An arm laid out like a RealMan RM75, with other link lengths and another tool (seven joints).
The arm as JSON. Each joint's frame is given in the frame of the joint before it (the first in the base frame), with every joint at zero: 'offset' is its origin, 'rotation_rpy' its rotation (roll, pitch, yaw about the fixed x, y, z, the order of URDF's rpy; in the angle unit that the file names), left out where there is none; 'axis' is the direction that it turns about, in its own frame. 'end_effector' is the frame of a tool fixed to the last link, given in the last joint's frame.
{
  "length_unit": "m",
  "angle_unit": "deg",
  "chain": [
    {
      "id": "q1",
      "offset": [
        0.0,
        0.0,
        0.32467
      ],
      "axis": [
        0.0,
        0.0,
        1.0
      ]
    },
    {
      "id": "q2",
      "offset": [
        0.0,
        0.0,
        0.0
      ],
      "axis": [
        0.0,
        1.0,
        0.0
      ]
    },
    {
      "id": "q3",
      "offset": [
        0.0,
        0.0,
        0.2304
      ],
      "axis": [
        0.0,
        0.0,
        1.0
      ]
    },
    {
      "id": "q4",
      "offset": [
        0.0,
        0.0,
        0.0
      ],
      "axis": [
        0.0,
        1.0,
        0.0
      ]
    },
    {
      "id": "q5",
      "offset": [
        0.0,
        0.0,
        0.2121
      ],
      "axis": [
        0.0,
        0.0,
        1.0
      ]
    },
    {
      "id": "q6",
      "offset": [
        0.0,
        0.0,
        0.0
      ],
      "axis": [
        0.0,
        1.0,
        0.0
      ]
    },
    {
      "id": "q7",
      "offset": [
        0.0,
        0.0,
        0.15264
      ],
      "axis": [
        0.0,
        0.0,
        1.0
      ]
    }
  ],
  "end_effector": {
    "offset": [
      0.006,
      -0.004,
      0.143
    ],
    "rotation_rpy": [
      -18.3,
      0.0,
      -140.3
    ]
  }
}
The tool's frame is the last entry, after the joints.
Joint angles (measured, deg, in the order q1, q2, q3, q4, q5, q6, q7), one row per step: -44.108, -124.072, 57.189, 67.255, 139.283, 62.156, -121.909; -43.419, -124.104, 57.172, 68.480, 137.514, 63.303, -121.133; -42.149, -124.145, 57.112, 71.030, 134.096, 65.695, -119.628; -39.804, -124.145, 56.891, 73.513, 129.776, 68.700, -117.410; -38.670, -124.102, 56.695, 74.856, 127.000, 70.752, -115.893; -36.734, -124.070, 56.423, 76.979, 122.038, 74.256, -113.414; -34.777, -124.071, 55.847, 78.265, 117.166, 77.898, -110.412; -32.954, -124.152, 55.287, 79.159, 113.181, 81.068, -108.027; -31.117, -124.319, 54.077, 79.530, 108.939, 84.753, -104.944; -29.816, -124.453, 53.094, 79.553, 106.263, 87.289, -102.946; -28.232, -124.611, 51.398, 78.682, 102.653, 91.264, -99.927
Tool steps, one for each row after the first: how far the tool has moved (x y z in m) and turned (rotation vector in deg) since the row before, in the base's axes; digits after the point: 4 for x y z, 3 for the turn. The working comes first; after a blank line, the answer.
Tool pose at each row, in the base's axes (x y z in m, rotation vector in deg; the steps are taken from these numbers as rounded here): -0.1101, 0.5322, 0.0131, -22.499, -153.996, -84.965; -0.1034, 0.5278, 0.0147, -23.313, -155.414, -85.278; -0.0888, 0.5187, 0.0189, 24.991, 155.081, 84.261; -0.0802, 0.5046, 0.0228, 25.831, 152.757, 81.437; -0.0723, 0.4951, 0.0250, 26.950, 151.122, 79.364; -0.0576, 0.4775, 0.0289, 28.858, 147.981, 75.724; -0.0467, 0.4586, 0.0321, 30.777, 144.872, 72.015; -0.0394, 0.4416, 0.0355, 32.014, 142.205, 69.059; -0.0332, 0.4234, 0.0409, 33.381, 138.902, 66.236; -0.0310, 0.4114, 0.0452, 33.967, 136.702, 64.634; -0.0295, 0.3937, 0.0508, 34.498, 133.542, 62.119

0.0067, -0.0044, 0.0016, -0.459, -1.068, -1.044; 0.0146, -0.0091, 0.0042, -0.862, -1.962, -2.366; 0.0086, -0.0141, 0.0039, -1.328, -2.286, -2.230; 0.0079, -0.0095, 0.0022, -0.979, -1.380, -1.867; 0.0147, -0.0176, 0.0039, -1.705, -2.586, -3.410; 0.0109, -0.0189, 0.0032, -1.788, -2.480, -3.459; 0.0073, -0.0170, 0.0034, -1.455, -2.193, -2.722; 0.0062, -0.0182, 0.0054, -1.271, -2.562, -3.088; 0.0022, -0.0120, 0.0043, -0.715, -1.778, -1.820; 0.0015, -0.0177, 0.0056, -1.245, -2.701, -2.533
